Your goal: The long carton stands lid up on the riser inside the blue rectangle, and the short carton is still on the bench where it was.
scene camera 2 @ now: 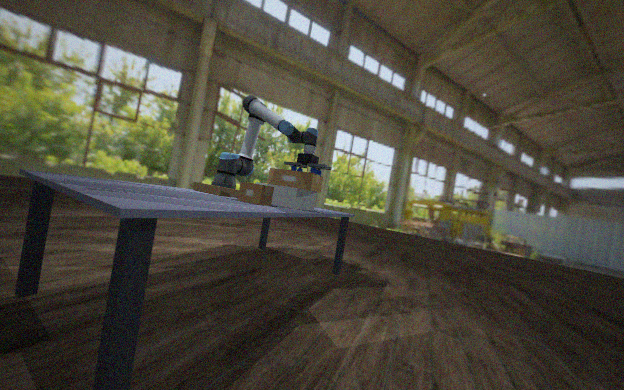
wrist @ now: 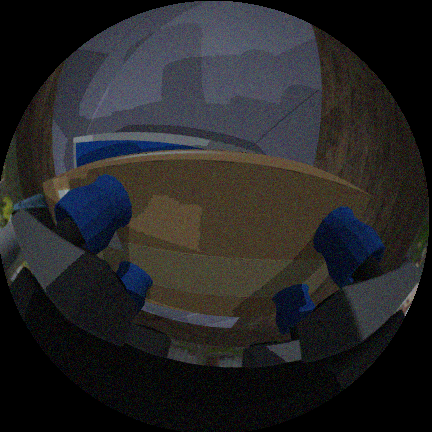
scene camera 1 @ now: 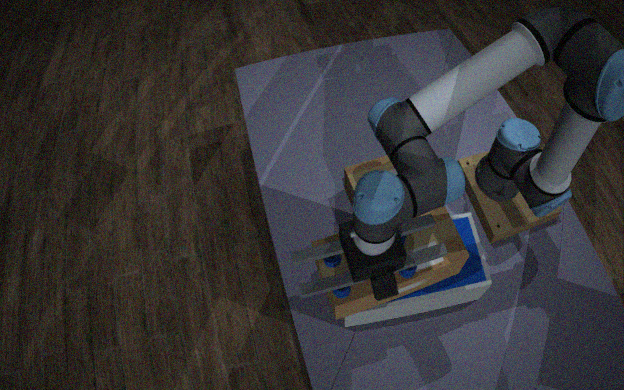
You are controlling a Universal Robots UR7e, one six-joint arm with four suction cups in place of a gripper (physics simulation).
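Pixels of known places: hand at its tool point: [wrist: 221, 260]; arm's base at its link origin: [scene camera 2: 223, 187] [scene camera 1: 498, 178].
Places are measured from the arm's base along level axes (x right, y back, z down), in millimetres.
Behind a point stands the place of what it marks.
The long brown carton [scene camera 1: 448, 245] {x -147, y -340, z -170 mm} [scene camera 2: 295, 179] {x -11, y -486, z -119 mm} [wrist: 241, 209] {x -139, y -525, z -170 mm} lies flat on the pale riser [scene camera 1: 417, 304] {x -200, y -429, z -37 mm} [scene camera 2: 291, 196] {x 34, y -497, z -15 mm} [wrist: 141, 137] {x -196, y -417, z -68 mm}. It covers most of the blue rectangle [scene camera 1: 470, 239] {x -133, y -234, z -68 mm} [wrist: 112, 149] {x -195, y -362, z -68 mm}, which shows at the carton's right end and along its front side. My suction gripper [scene camera 1: 371, 268] {x -102, y -513, z -167 mm} [scene camera 2: 306, 168] {x -102, y -513, z -167 mm} [wrist: 217, 257] {x -102, y -513, z -167 mm} hangs just over the carton's top with its four blue cups spread across it, suction off. The short carton [scene camera 1: 354, 171] {x 191, y -387, z -50 mm} [scene camera 2: 256, 193] {x 211, y -377, z -2 mm} stands on the bench [scene camera 1: 303, 125] {x 489, y -407, z 52 mm} [scene camera 2: 156, 196] {x 657, y -284, z 52 mm} [wrist: 241, 60] {x -359, y -569, z 52 mm} behind the riser, mostly hidden by my arm in the overhead view.
The arm's brown base plate [scene camera 1: 503, 220] {x -117, y -72, z 4 mm} [scene camera 2: 213, 189] {x 104, y -14, z 22 mm} sits to the right of the riser. The bench's left edge runs close to the riser's left end, with wooden floor [scene camera 1: 156, 210] below.
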